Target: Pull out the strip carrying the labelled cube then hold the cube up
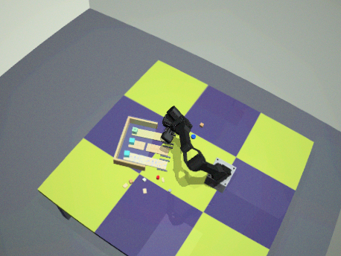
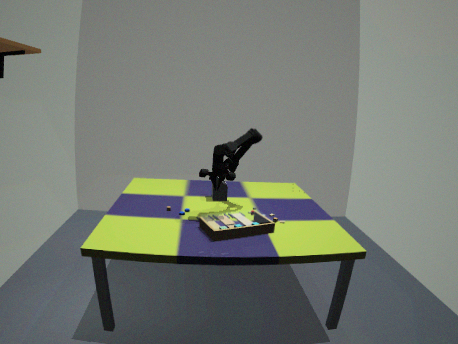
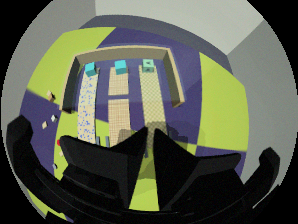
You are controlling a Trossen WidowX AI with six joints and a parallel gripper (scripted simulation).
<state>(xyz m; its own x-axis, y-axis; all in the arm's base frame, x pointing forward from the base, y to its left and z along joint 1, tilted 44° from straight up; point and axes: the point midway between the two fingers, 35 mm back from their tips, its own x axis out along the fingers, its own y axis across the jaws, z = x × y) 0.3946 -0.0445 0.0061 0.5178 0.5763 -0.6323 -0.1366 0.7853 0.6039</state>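
Right now my gripper tip is 160 mm above the strip, 100 mm short of it and 10 mm to the left of it.
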